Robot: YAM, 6 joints.
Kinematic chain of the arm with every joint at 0, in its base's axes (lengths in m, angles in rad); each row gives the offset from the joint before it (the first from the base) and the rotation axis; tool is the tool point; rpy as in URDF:
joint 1: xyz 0 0 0.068 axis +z
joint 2: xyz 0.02 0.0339 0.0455 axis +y
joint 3: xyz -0.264 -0.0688 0 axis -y
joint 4: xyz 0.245 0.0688 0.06 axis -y
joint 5: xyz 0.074 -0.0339 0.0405 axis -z
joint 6: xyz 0.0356 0 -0.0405 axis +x
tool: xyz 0 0 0 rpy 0 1.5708 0
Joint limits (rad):
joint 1: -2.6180..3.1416
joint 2: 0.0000..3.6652
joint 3: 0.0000..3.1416
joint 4: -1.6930..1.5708
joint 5: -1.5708..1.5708
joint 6: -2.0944..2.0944
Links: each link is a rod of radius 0.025 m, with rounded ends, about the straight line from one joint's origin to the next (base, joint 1, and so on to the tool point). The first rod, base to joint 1, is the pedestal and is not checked.
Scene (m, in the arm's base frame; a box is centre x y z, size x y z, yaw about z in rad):
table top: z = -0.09
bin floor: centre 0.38 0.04 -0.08 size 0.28 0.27 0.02 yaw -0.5
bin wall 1: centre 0.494 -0.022 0 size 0.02 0.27 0.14 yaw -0.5
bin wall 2: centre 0.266 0.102 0 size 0.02 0.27 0.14 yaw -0.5
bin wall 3: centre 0.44 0.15 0 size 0.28 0.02 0.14 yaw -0.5
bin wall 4: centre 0.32 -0.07 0 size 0.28 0.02 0.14 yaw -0.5
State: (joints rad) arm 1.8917 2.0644 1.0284 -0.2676 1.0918 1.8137
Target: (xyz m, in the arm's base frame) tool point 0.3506 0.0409 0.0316
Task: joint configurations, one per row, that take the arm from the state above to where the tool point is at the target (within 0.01 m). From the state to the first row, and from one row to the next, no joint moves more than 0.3 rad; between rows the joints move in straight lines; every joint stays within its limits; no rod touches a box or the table.
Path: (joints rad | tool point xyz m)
1: 1.6216 1.9770 1.0385 -0.2334 1.1093 1.7753 | 0.0139 0.3536 0.1110
2: 1.3515 1.8895 1.0485 -0.1993 1.1268 1.7369 | 0.1088 0.3404 0.1446
3: 1.0814 1.8021 1.0586 -0.1651 1.1443 1.6985 | 0.1960 0.2990 0.1788
4: 0.8113 1.7146 1.0687 -0.1309 1.1618 1.6601 | 0.2664 0.2331 0.2134
5: 0.5412 1.6272 1.0787 -0.0967 1.1793 1.6217 | 0.3128 0.1496 0.2479
6: 0.4301 1.8317 1.0779 -0.1410 1.1660 1.6857 | 0.3435 0.1216 0.1760
7: 0.3190 2.0362 1.0771 -0.1853 1.1527 1.7497 | 0.3567 0.0835 0.1028
8: 0.2079 2.2407 1.0762 -0.2296 1.1394 1.8137 | 0.3506 0.0409 0.0316

